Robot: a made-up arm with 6 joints.
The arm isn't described. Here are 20 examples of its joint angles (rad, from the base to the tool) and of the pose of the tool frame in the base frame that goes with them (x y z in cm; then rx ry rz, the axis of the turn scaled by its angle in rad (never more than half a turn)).
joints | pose
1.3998 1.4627 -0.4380 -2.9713 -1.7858 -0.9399 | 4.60 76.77 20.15 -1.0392 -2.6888 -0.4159
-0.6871 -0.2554 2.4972 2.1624 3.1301 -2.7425 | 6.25 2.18 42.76 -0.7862 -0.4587 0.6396
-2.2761 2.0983 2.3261 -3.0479 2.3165 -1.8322 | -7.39 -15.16 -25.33 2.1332 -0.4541 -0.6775
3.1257 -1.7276 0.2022 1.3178 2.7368 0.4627 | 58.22 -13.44 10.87 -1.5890 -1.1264 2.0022
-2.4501 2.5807 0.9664 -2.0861 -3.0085 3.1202 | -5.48 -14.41 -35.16 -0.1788 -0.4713 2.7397
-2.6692 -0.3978 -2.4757 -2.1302 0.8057 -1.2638 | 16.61 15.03 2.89 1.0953 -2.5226 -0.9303
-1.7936 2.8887 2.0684 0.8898 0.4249 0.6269 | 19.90 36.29 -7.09 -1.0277 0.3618 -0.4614
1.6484 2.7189 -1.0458 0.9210 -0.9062 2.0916 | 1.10 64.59 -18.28 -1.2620 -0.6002 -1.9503
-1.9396 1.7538 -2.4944 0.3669 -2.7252 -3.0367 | -5.22 -21.24 16.38 1.7916 -2.1070 0.0486
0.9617 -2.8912 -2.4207 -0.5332 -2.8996 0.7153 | -4.85 6.55 -11.30 -0.3903 -2.1705 1.2537
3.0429 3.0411 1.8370 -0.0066 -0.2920 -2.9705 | 48.77 -10.36 -21.98 0.2244 1.6824 0.0478
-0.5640 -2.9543 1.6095 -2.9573 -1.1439 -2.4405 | -34.38 31.87 0.78 -0.2598 -0.0583 0.1955
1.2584 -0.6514 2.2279 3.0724 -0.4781 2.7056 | 3.87 27.87 37.71 -1.5893 1.3454 0.4370
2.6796 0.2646 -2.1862 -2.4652 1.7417 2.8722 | 16.27 -1.49 28.78 -2.2925 0.2974 0.2764
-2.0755 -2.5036 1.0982 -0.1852 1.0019 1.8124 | 34.45 56.98 4.77 -0.4400 -0.0154 -0.3258
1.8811 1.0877 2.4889 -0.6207 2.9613 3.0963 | -11.25 23.47 18.36 -0.2972 -0.0953 -0.7023
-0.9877 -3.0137 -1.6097 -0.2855 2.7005 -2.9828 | 9.97 -9.21 -34.66 -1.8858 1.4641 1.6651
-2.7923 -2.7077 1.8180 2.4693 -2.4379 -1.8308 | 25.51 11.39 -1.12 1.0393 -1.4306 -1.0385
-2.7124 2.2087 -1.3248 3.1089 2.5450 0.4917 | -35.40 -22.59 11.52 0.0908 1.7071 0.6987
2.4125 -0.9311 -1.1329 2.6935 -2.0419 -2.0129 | 48.40 -41.01 38.61 -0.4368 -0.2907 -2.4891
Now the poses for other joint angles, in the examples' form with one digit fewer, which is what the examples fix.
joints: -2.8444 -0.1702 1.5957 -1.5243 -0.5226 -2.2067
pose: -38.1 -27.0 62.1 0.967 -1.044 0.130
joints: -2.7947 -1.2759 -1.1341 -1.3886 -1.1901 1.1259
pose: 68.4 1.0 -7.6 2.006 0.132 0.538
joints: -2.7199 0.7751 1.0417 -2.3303 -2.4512 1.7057
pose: -37.2 -32.0 30.1 0.862 1.636 0.580
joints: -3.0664 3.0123 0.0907 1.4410 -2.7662 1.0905
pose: -6.9 0.7 -44.0 -0.128 0.522 2.828
